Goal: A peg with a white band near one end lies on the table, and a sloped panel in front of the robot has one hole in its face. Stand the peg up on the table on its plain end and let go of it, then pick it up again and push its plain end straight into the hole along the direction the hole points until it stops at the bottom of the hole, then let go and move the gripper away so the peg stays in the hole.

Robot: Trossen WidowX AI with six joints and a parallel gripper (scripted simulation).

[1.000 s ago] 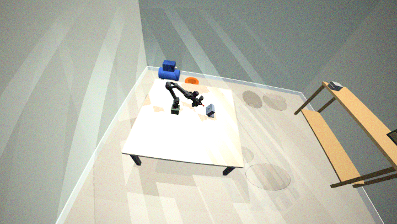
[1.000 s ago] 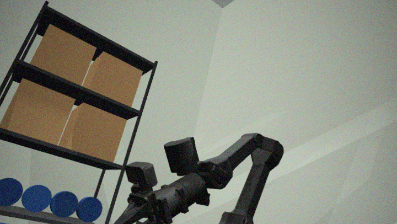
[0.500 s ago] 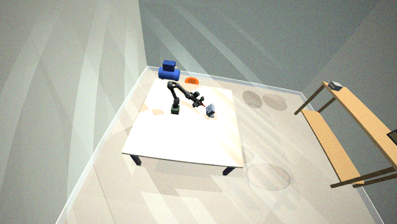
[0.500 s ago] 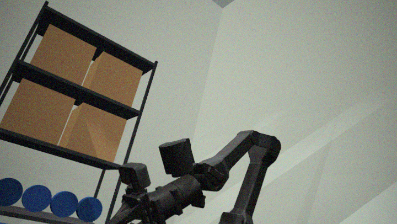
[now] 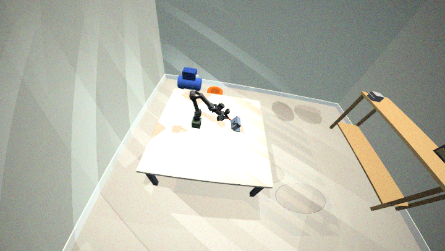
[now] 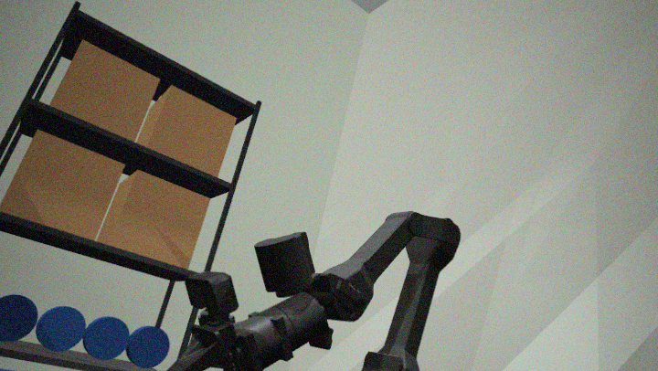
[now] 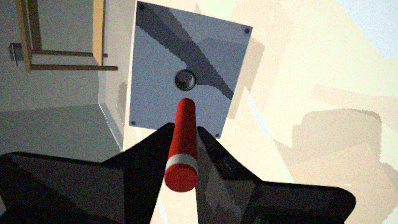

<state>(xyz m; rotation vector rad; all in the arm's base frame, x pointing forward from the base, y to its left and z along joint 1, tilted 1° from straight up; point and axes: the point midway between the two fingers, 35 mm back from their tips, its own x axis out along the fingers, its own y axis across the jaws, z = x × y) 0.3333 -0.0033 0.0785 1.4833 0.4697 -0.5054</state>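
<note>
Right now the grey sloped panel is 10 cm ahead of my gripper tip, 1 cm to the right of it and 7 cm below it. The rest, counted from my gripper tip: red peg (1 cm behind, 1 cm above).
</note>
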